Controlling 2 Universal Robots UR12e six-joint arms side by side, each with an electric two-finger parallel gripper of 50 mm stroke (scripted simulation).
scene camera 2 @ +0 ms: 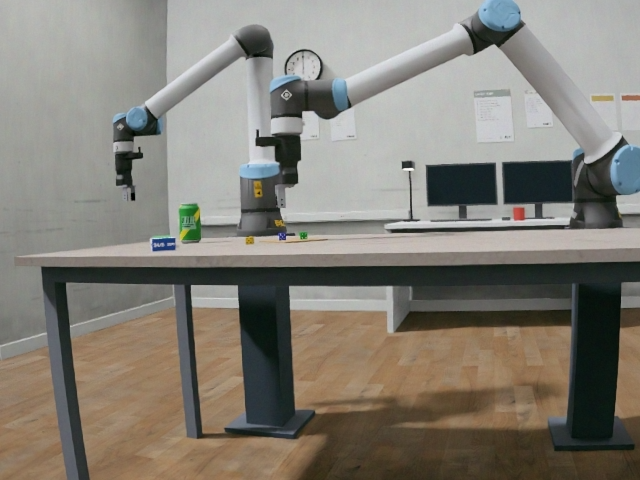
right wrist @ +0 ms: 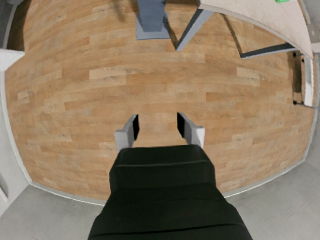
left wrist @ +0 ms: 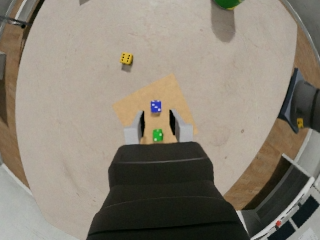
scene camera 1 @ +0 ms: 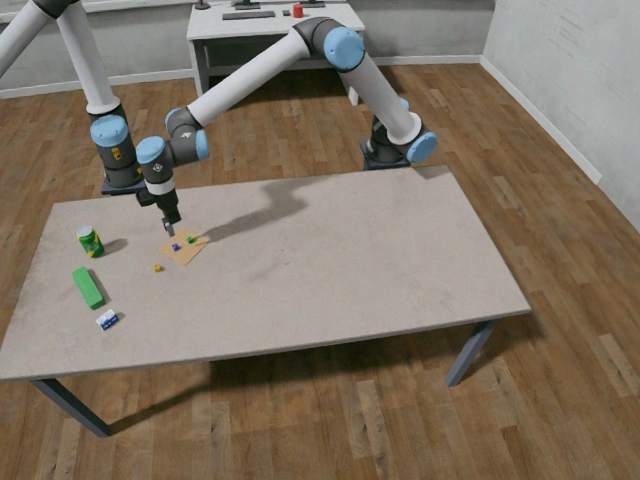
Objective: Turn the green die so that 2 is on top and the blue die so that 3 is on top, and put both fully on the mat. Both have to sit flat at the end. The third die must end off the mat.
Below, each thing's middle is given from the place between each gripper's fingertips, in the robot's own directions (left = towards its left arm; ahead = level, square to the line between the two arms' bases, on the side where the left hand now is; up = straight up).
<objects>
I see my left gripper [scene camera 2: 281, 208] 10 mm past the tan mat [scene camera 1: 186, 252], 30 mm to the right of it and 110 mm above it.
Now: the tan mat 48 cm ahead of my right hand, 90 cm to the left of it and 17 cm below it.
</objects>
